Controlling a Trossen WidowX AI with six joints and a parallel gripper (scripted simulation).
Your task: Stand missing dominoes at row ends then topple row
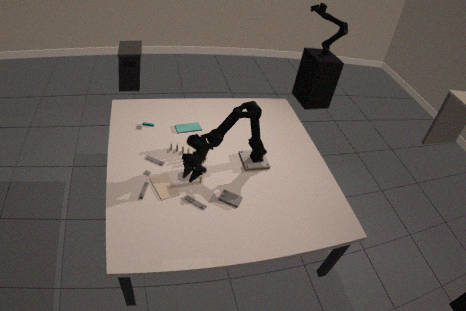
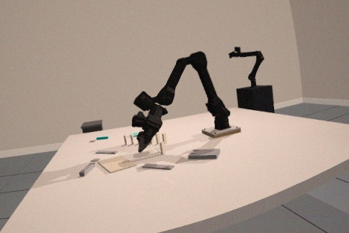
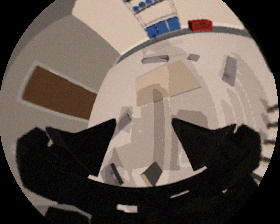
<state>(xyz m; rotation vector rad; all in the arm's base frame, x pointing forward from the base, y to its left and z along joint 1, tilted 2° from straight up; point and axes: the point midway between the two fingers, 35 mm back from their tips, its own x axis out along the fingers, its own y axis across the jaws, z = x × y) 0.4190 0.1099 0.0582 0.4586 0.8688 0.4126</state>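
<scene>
Right now my gripper tip is 110 mm short of the beige card, 10 mm to the left of it and 40 mm above it. Also, from my gripper tip: teal plate (120 mm behind, 470 mm to the right, 40 mm below); flat grey strip (20 mm behind, 120 mm to the left, 40 mm below); dark grey slab (200 mm behind, 120 mm to the left, 40 mm below).
</scene>
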